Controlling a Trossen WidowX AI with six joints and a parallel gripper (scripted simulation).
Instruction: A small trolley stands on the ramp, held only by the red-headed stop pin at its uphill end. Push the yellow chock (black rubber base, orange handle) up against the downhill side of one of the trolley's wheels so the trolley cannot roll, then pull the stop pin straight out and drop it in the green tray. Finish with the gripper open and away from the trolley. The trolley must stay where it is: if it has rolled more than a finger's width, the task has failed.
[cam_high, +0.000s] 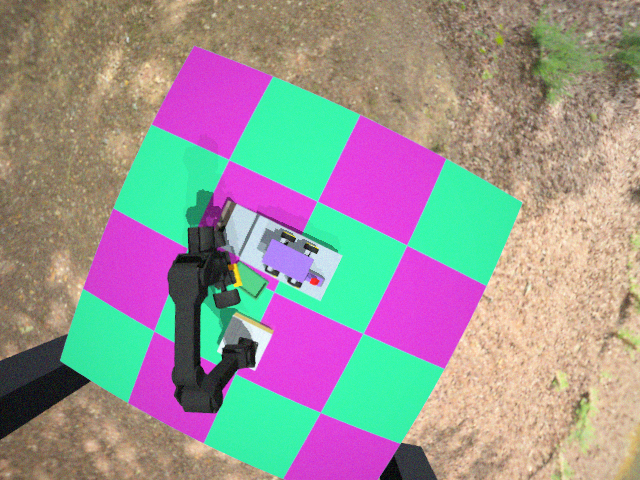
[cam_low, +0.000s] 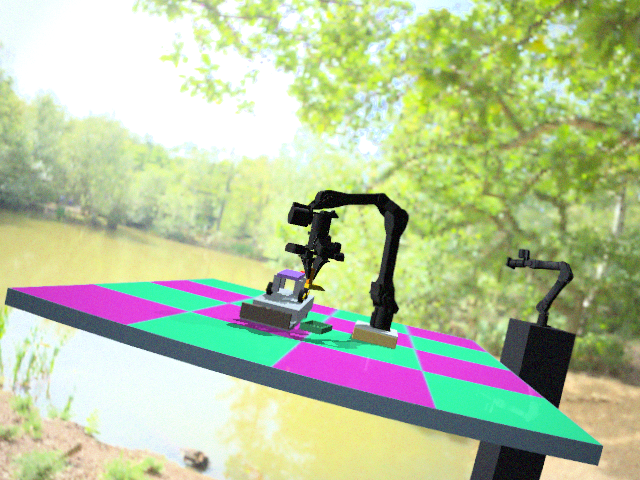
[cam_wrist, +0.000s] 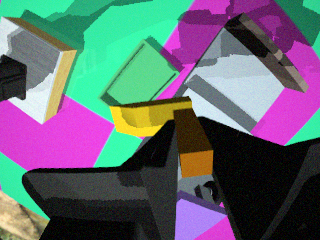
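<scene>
The yellow chock is 2 cm behind my gripper tip, 1 cm to the right of it and 1 cm below it. The rest, counted from my gripper tip: grey ramp (15 cm to the right, 11 cm below, 7 cm ahead); then green tray (16 cm below, 5 cm behind, 3 cm to the right); then purple-topped trolley (15 cm to the right, 6 cm ahead, 5 cm below).
</scene>
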